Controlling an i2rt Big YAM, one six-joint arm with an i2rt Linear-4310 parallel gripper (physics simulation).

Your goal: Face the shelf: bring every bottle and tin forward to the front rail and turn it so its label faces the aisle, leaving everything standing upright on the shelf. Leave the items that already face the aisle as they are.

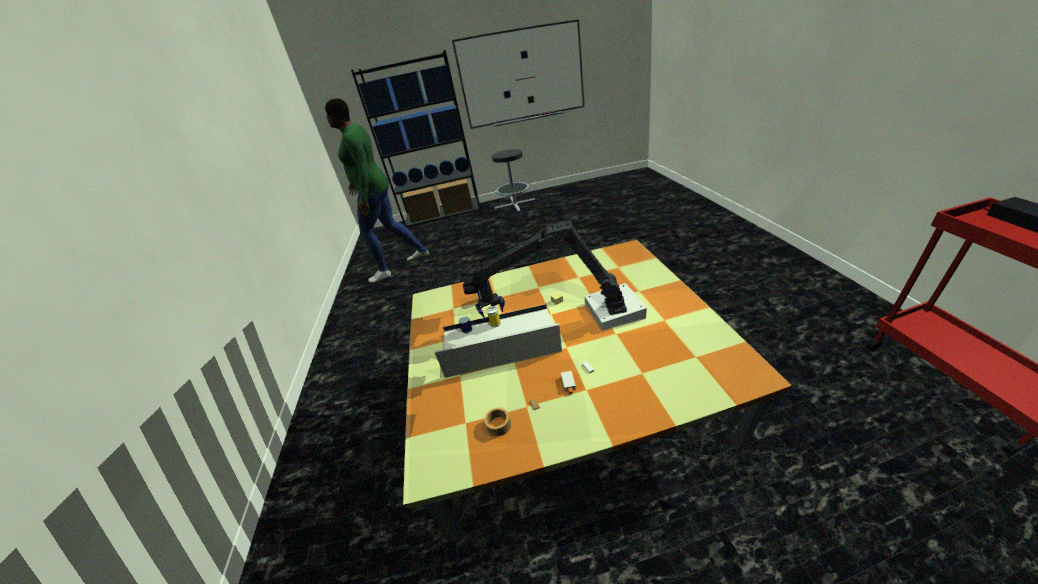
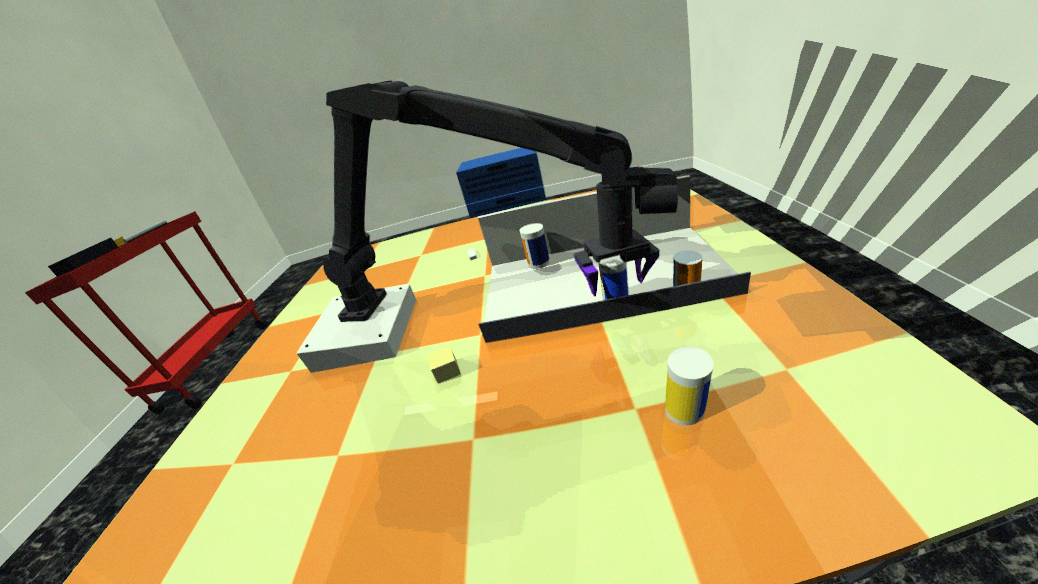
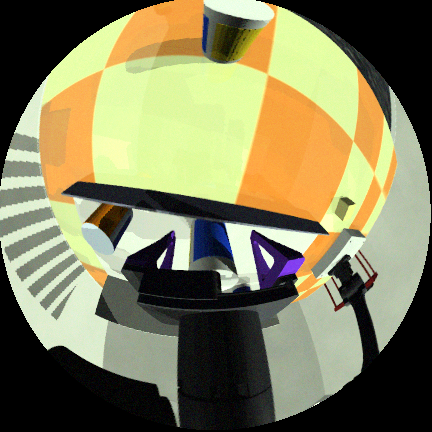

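Where they show: gripper, fingertip midpoint: (image 1: 493, 315) (image 2: 617, 288) (image 3: 212, 234); arm's base, link origin: (image 1: 615, 306) (image 2: 364, 306) (image 3: 338, 263).
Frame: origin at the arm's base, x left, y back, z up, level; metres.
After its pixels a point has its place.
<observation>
The white shelf has a dark front rail (image 2: 551, 321) {y -0.477, x -0.083, z -0.033 m} (image 3: 200, 204) {y -0.630, x -0.062, z -0.036 m}. A white-capped bottle (image 1: 493, 318) {y -0.606, x -0.004, z 0.023 m} (image 2: 614, 283) {y -0.606, x -0.057, z 0.021 m} (image 3: 211, 240) {y -0.615, x -0.056, z 0.023 m} stands upright close behind the rail, its blue side toward it. My gripper (image 1: 491, 310) {y -0.611, x -0.052, z 0.007 m} (image 2: 617, 286) {y -0.611, x -0.052, z 0.007 m} (image 3: 212, 234) {y -0.611, x -0.052, z 0.007 m} is open, its purple fingers on either side of this bottle. A short tin (image 1: 465, 325) {y -0.749, x 0.014, z 0.017 m} (image 2: 687, 270) {y -0.748, x -0.039, z 0.020 m} (image 3: 109, 222) {y -0.739, x -0.035, z 0.017 m} stands near the rail, its orange side mostly toward it, blue at one edge. Another bottle (image 2: 535, 246) {y -0.435, x 0.141, z 0.026 m} stands upright farther back, blue and orange showing. A yellow-and-blue bottle (image 2: 686, 390) {y -0.676, x -0.318, z 0.017 m} (image 3: 231, 39) {y -0.676, x -0.264, z 0.002 m} stands upright on the table, off the shelf.
A grey back panel (image 1: 500, 353) {y -0.569, x 0.238, z 0.016 m} (image 2: 508, 236) {y -0.361, x 0.198, z 0.039 m} closes the shelf's rear. A small yellow block (image 1: 556, 298) {y -0.278, x -0.154, z -0.021 m} (image 2: 444, 365) {y -0.288, x -0.198, z -0.023 m} (image 3: 344, 208) {y -0.300, x -0.175, z -0.030 m} lies between the arm's base (image 1: 616, 312) {y -0.011, x 0.060, z 0.009 m} (image 2: 355, 341) {y -0.052, x -0.131, z -0.005 m} and the rail side. Behind the panel are a bowl (image 1: 497, 411) {y -0.584, x 0.515, z -0.021 m} and a white box (image 1: 567, 379) {y -0.295, x 0.391, z -0.030 m}.
</observation>
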